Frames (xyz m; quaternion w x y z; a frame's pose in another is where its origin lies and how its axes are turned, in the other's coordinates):
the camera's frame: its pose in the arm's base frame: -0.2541 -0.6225 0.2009 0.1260 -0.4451 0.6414 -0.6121
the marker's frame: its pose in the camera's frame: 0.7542 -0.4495 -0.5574 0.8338 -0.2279 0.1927 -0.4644
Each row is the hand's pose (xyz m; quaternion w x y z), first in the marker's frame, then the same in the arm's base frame.
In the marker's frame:
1: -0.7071 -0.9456 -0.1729 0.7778 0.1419 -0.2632 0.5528
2: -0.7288 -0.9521 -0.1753 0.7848 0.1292 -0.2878 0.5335
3: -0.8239 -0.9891 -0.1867 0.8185 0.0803 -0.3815 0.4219
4: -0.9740 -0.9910 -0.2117 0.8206 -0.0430 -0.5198 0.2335
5: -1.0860 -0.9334 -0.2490 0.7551 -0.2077 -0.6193 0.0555
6: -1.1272 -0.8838 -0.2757 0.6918 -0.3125 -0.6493 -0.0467
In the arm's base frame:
1: 0.0035 -0.2698 0.3740 0.1784 -0.3702 0.7373 -0.5362
2: 0.0094 -0.2627 0.3532 0.1705 -0.3911 0.7459 -0.5114
3: 0.0437 -0.2296 0.2622 0.1179 -0.4935 0.7606 -0.4051
4: 0.0409 -0.1811 0.1180 0.0178 -0.6078 0.7710 -0.1891
5: -0.0227 -0.1380 0.0115 0.0928 0.6414 -0.7596 -0.0548
6: -0.0765 -0.1150 -0.0266 0.1652 0.6279 -0.7346 -0.1973

